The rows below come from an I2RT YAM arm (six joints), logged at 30 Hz.
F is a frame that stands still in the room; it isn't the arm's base.
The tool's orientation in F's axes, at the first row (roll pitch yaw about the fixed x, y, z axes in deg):
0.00 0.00 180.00
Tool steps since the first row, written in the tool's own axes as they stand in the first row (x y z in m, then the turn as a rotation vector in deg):
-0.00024 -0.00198 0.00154 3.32 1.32 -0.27
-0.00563 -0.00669 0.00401 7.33 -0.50 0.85
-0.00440 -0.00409 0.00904 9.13 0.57 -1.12
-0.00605 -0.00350 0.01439 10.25 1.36 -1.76
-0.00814 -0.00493 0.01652 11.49 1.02 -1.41
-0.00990 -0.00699 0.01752 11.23 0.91 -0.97
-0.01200 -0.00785 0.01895 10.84 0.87 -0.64
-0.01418 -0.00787 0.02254 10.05 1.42 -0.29
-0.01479 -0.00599 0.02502 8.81 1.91 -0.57
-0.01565 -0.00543 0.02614 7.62 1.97 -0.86
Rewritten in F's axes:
0.00024 0.00198 0.00154 -3.32 -1.32 -0.27
0.00563 0.00669 0.00401 -7.33 0.50 0.85
0.00440 0.00409 0.00904 -9.13 -0.57 -1.12
0.00605 0.00350 0.01439 -10.25 -1.36 -1.76
0.00814 0.00493 0.01652 -11.49 -1.02 -1.41
0.00990 0.00699 0.01752 -11.23 -0.91 -0.97
0.01200 0.00785 0.01895 -10.84 -0.87 -0.64
0.01418 0.00787 0.02254 -10.05 -1.42 -0.29
0.01479 0.00599 0.02502 -8.81 -1.91 -0.57
0.01565 0.00543 0.02614 -7.62 -1.97 -0.86

